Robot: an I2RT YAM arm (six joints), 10 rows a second.
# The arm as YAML. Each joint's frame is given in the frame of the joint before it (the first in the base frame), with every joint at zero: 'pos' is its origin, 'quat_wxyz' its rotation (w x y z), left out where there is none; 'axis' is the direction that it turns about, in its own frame. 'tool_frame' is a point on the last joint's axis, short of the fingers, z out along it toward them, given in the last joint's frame.
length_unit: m
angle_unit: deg
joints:
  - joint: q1
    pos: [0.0, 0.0, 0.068]
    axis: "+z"
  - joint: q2
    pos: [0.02, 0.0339, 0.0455]
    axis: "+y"
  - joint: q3
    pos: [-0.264, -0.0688, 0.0]
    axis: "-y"
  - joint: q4
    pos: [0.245, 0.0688, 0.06]
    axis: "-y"
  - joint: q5
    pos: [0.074, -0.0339, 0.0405]
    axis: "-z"
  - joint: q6
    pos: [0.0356, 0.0, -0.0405]
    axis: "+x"
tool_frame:
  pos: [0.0, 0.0, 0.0]
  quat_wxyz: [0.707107, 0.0, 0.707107, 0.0]
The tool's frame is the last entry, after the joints.
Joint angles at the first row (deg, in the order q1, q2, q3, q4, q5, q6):
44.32 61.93 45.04 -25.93 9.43 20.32
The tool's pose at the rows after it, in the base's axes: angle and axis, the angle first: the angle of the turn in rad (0 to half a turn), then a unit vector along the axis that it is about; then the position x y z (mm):
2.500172, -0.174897, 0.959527, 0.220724, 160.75, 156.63, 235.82
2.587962, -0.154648, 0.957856, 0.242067, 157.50, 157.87, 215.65
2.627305, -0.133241, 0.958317, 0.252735, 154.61, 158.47, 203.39
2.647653, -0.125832, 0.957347, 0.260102, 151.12, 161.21, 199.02
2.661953, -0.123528, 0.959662, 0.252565, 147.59, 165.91, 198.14
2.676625, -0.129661, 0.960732, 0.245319, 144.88, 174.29, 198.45
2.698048, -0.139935, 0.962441, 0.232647, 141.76, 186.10, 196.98
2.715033, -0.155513, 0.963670, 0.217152, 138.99, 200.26, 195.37
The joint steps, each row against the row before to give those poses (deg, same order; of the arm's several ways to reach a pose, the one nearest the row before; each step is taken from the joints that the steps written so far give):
-0.02 0.46 -4.03 1.78 -9.18 3.21
0.22 1.34 -3.20 2.04 -3.65 3.96
0.47 0.65 -2.28 2.07 -1.08 3.35
1.09 0.29 -0.82 0.89 -0.32 2.05
1.70 0.69 0.50 -0.89 1.29 1.49
2.11 1.56 1.27 -0.83 1.12 0.98
2.66 2.63 1.73 -0.95 1.42 0.97
2.78 3.27 2.25 -0.94 1.59 0.47

